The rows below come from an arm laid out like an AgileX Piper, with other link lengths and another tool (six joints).
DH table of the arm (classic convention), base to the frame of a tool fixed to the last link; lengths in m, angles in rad. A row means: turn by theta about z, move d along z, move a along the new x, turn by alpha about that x. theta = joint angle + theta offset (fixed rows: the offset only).
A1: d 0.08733  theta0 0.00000  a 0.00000  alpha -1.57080
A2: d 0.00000  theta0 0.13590  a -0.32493  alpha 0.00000
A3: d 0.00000  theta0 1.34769  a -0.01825  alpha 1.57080
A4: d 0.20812  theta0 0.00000  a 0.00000  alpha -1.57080
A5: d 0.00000  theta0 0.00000  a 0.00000  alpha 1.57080
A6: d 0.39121  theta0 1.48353  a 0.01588  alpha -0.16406
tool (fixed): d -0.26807  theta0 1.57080  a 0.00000  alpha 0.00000
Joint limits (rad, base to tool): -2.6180..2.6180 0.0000..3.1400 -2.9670..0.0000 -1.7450..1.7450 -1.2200..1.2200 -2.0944..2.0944
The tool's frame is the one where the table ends.
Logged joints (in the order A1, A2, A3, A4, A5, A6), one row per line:
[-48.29 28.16 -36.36 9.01 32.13 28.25]
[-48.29 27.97 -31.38 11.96 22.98 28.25]
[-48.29 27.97 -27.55 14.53 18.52 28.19]
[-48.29 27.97 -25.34 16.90 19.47 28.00]
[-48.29 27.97 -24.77 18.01 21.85 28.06]
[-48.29 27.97 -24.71 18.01 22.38 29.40]
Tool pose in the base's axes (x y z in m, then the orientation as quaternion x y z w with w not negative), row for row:
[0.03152 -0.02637 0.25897 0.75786 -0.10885 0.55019 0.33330]
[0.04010 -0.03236 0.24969 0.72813 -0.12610 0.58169 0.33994]
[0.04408 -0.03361 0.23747 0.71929 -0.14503 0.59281 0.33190]
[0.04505 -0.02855 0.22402 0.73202 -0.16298 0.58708 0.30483]
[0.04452 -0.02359 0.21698 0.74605 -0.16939 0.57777 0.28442]
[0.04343 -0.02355 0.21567 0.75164 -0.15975 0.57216 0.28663]
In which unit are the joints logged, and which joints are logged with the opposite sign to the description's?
The joints are logged in degrees. Opposite sign: A6.
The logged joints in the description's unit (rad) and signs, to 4 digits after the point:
[-0.8428 0.4915 -0.6346 0.1573 0.5608 -0.4931]
[-0.8428 0.4882 -0.5477 0.2087 0.4011 -0.4931]
[-0.8428 0.4882 -0.4808 0.2536 0.3232 -0.4920]
[-0.8428 0.4882 -0.4423 0.2950 0.3398 -0.4887]
[-0.8428 0.4882 -0.4323 0.3143 0.3814 -0.4897]
[-0.8428 0.4882 -0.4313 0.3143 0.3906 -0.5131]

